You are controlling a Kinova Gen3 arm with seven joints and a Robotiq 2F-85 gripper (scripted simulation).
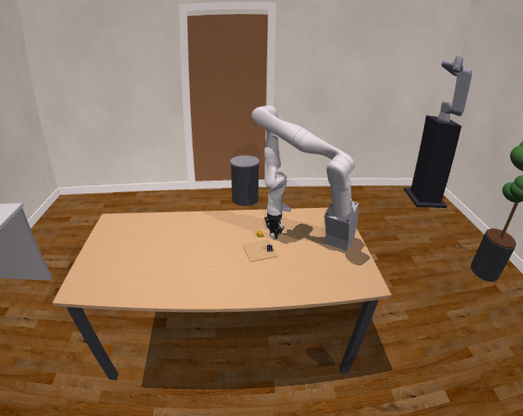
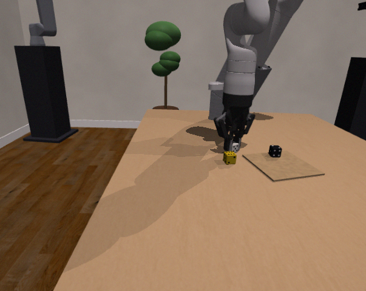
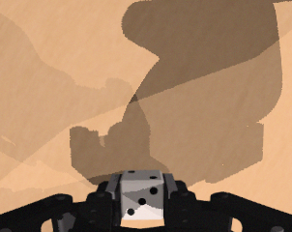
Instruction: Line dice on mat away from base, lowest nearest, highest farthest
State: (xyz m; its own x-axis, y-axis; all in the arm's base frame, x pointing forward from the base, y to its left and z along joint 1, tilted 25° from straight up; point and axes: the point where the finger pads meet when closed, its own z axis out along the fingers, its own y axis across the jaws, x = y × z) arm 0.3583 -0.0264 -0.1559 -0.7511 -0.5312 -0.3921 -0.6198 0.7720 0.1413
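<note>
Right now the tan mat is 120 mm to the left of my hand, 70 mm ahead of it and 20 mm below it. From my hand the other things lie so: white die: 10 mm below; yellow die: 70 mm ahead, 10 mm to the right, 10 mm below; black die: 110 mm to the left, 20 mm ahead.
</note>
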